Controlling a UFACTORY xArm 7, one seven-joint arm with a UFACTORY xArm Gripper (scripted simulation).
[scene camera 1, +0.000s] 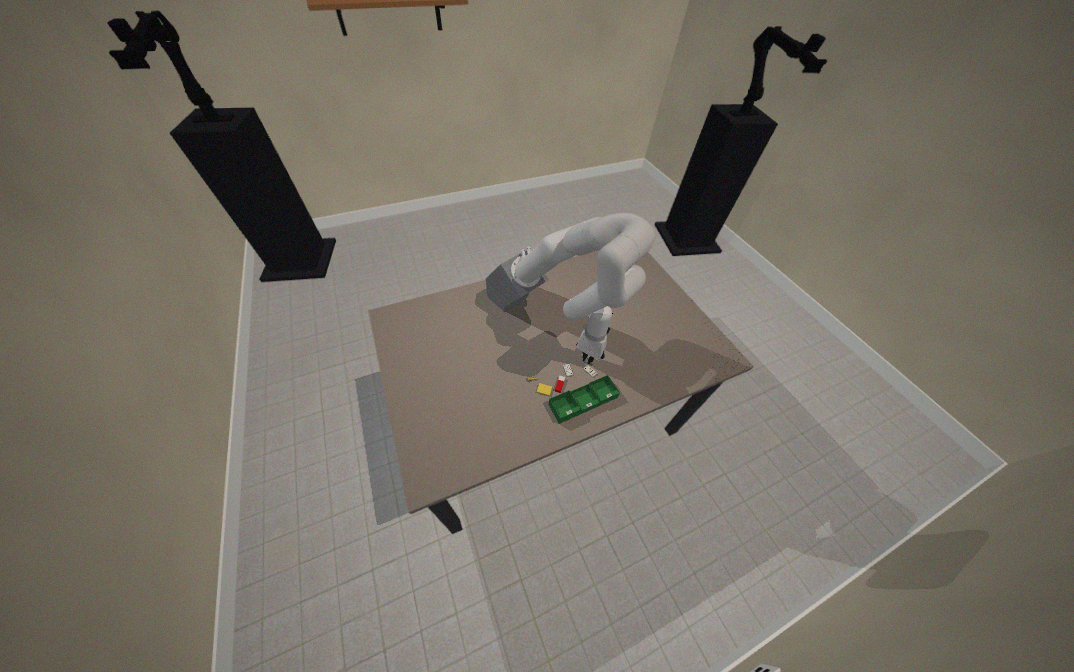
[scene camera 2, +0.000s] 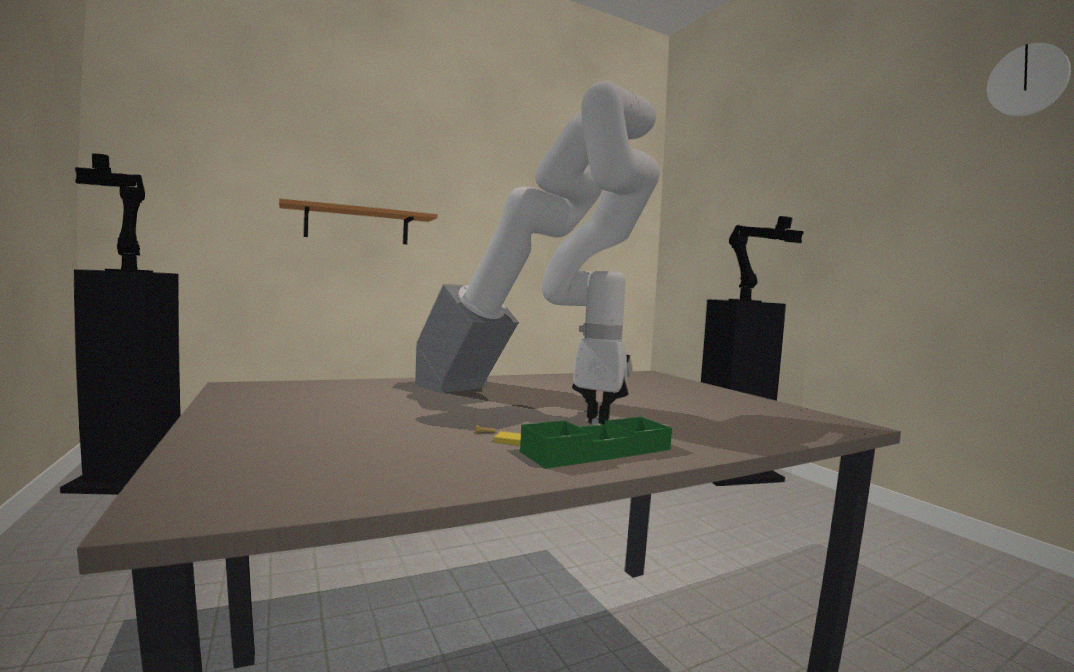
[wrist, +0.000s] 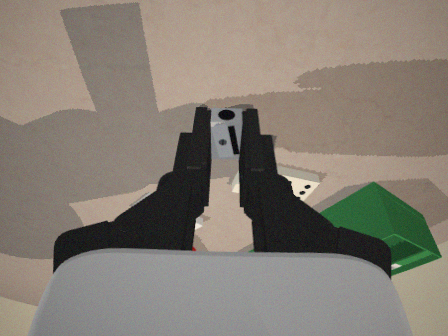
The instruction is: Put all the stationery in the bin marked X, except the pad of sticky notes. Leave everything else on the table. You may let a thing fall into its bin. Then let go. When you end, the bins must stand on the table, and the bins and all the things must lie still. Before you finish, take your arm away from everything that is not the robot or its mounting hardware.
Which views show the green bin row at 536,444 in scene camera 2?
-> Scene camera 1, scene camera 2 and the wrist view: all of them.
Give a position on a green bin row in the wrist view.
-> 372,210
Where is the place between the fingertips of the gripper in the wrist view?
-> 225,130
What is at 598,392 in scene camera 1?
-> A green bin row.
